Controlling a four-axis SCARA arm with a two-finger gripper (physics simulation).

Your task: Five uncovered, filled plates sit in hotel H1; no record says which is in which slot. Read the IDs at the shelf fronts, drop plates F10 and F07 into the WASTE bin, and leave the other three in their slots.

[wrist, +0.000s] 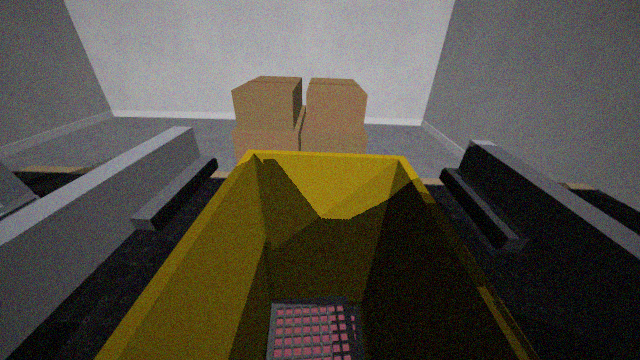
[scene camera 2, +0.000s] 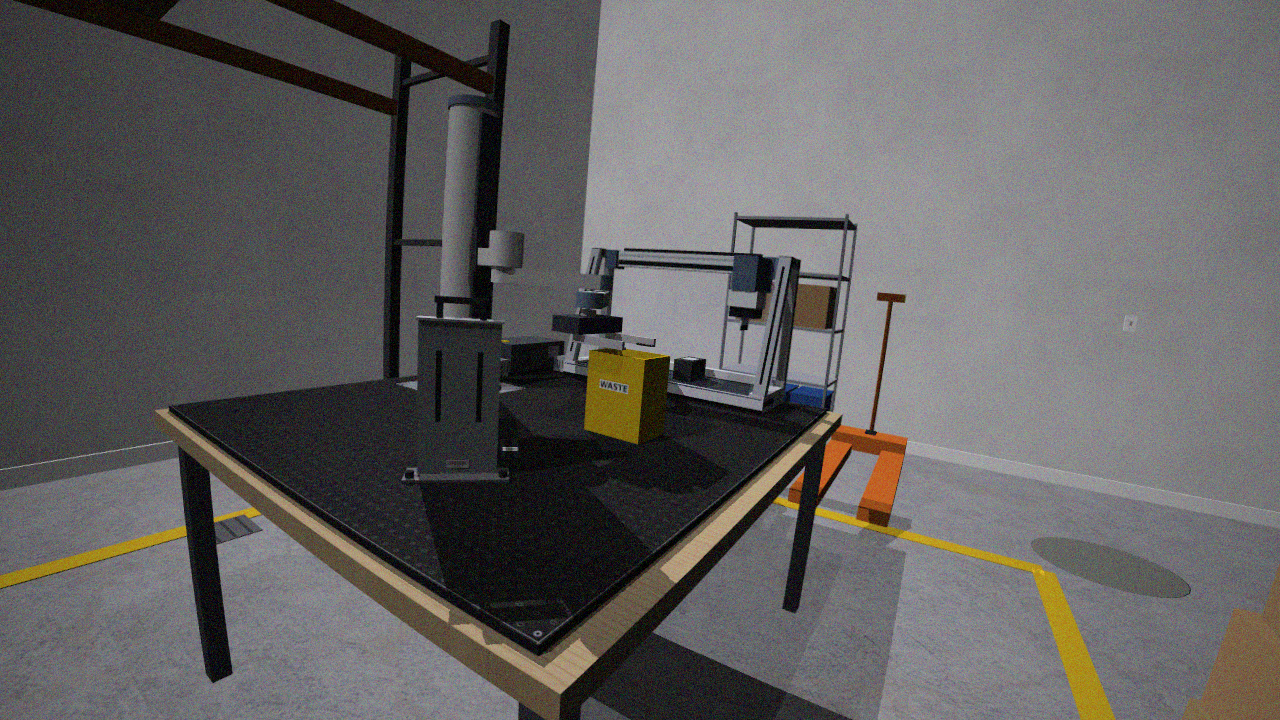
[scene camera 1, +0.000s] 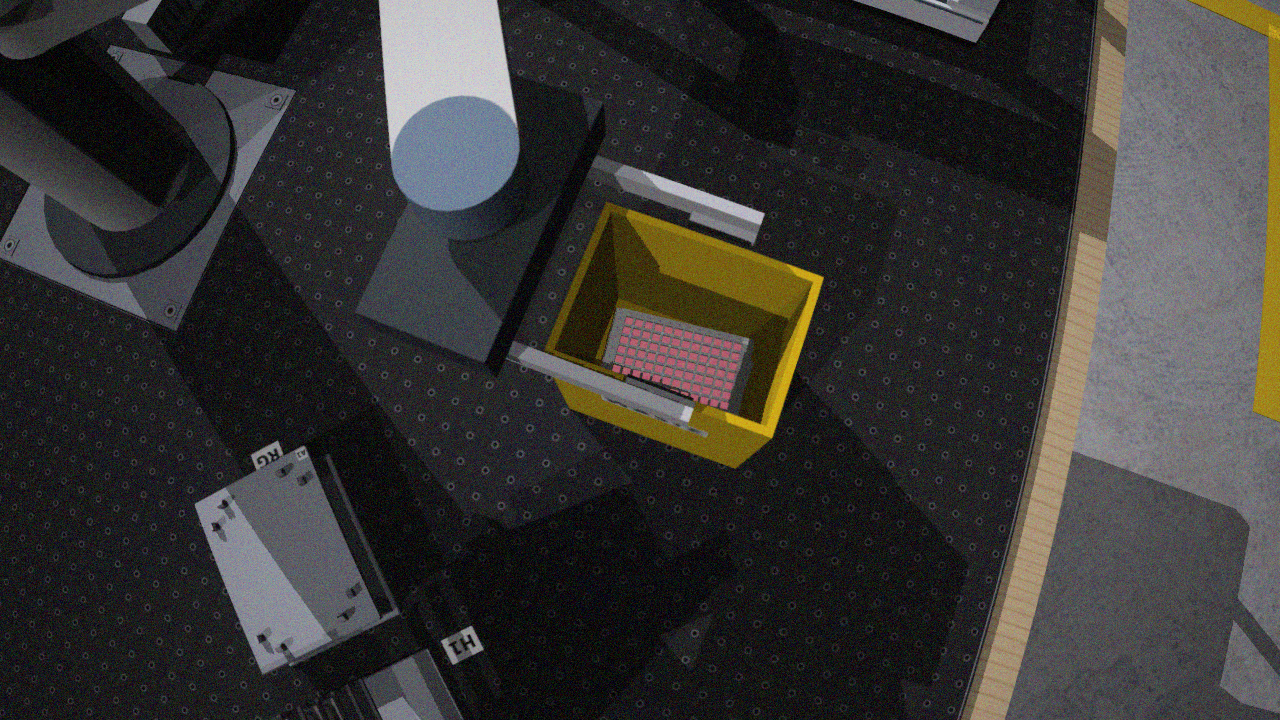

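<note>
My gripper is open and empty above the yellow WASTE bin, its two long fingers along opposite sides of the bin's mouth. In scene camera 2 the gripper's finger shows just over the rim. A pale plate with pink wells lies low inside the bin; its ID does not show, and I cannot tell whether another lies under it. Hotel H1 shows partly at the bottom of scene camera 1, by its H1 label. Its slot fronts and plate IDs are hidden.
A grey-topped unit by the RG label stands near the hotel. In scene camera 2 a tall grey tower stands left of the bin. A gantry machine stands behind the bin. The arm's column rises at the back.
</note>
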